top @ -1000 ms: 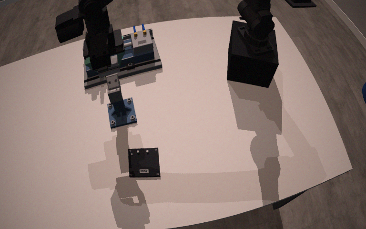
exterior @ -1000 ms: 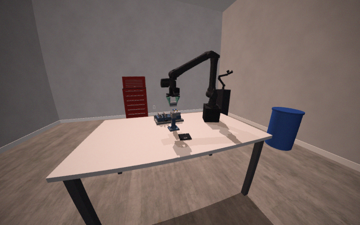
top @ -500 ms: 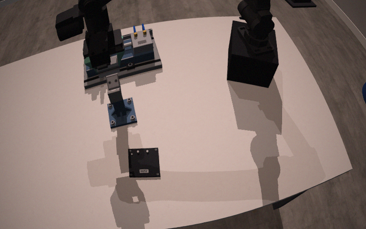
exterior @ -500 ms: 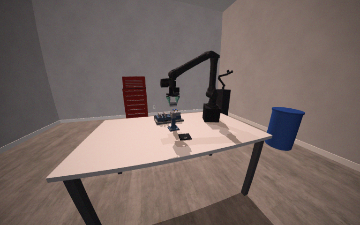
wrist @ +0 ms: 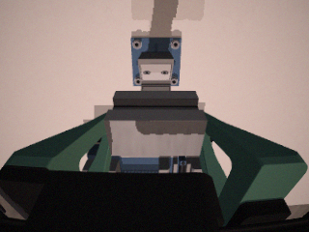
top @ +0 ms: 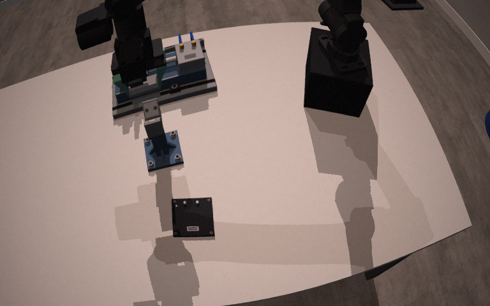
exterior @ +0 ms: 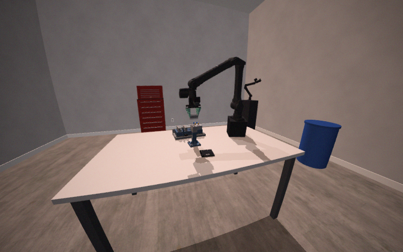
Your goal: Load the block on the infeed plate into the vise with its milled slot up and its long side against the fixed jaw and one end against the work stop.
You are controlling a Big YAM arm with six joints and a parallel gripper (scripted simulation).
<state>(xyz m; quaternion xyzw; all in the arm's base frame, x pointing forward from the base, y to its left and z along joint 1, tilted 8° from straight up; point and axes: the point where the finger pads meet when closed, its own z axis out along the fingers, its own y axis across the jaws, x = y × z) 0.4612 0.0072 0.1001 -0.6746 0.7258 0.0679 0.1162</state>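
My gripper is now 1 cm to the right of the part. From my hand the other things lie so: fixed jaw (24 cm to the right, 16 cm below, 6 cm ahead); moving jaw (24 cm to the right, 16 cm below); dark short rod (19 cm to the right, 15 cm below, 4 cm ahead).
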